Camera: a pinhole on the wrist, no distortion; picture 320 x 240 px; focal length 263.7 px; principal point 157.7 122.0 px. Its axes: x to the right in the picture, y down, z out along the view. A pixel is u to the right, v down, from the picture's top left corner.
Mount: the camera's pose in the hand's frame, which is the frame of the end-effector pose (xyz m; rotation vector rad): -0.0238 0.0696 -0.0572 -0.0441 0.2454 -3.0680
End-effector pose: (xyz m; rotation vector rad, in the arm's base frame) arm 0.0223 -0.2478 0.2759 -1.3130 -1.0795 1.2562
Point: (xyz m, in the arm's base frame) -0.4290 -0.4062 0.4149
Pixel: 262.3 164.4
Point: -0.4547 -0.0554 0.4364
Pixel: 97.9 192.9
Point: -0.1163 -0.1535 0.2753
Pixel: 38.0 182.9
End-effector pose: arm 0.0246 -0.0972 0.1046 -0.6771 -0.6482 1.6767
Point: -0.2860 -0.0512 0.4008
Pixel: 116.2 130.5
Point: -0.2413 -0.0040 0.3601
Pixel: 84.2 144.8
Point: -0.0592 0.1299 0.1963
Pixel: outside the picture
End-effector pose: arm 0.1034 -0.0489 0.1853 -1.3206 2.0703 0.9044
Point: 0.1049 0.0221 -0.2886
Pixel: outside the picture
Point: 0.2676 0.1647 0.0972
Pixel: 257.4 227.4
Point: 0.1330 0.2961 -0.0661
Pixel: 167.8 110.5
